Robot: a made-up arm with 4 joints.
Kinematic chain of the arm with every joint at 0, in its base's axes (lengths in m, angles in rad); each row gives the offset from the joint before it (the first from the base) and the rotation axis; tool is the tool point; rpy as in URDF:
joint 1: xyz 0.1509 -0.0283 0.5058 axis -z
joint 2: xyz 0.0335 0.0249 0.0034 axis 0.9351 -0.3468 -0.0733
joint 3: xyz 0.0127 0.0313 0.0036 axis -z
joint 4: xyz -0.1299 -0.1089 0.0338 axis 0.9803 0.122 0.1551
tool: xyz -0.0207 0.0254 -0.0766 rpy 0 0 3.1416
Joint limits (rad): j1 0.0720..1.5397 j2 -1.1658..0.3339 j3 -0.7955..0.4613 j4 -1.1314..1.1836
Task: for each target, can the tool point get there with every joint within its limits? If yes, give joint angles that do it. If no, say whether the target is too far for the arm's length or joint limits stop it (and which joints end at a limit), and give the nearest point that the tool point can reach.
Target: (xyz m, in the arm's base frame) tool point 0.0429 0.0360 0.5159
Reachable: yes | joints 0.2357 -0.2085 0.1557 0.7409
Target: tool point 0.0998 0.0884 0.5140
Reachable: yes | joints 1.1635 -0.6332 0.3209 -0.0860
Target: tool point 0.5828 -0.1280 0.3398
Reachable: no: too far | nearest point 0.2055 -0.1795 0.4338 | short by 0.392 m
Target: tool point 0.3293 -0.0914 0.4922
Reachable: no: joint limits stop it (at a limit: joint 1, joint 3, joint 4) | nearest point 0.2033 -0.1892 0.4609 | short by 0.163 m
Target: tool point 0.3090 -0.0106 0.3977
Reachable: no: joint limits stop it (at a limit: joint 1, joint 2, joint 3) | nearest point 0.2253 0.0909 0.4749 | short by 0.153 m
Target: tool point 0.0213 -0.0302 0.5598
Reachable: yes | joints 0.6963 -0.5659 0.0508 -0.8392
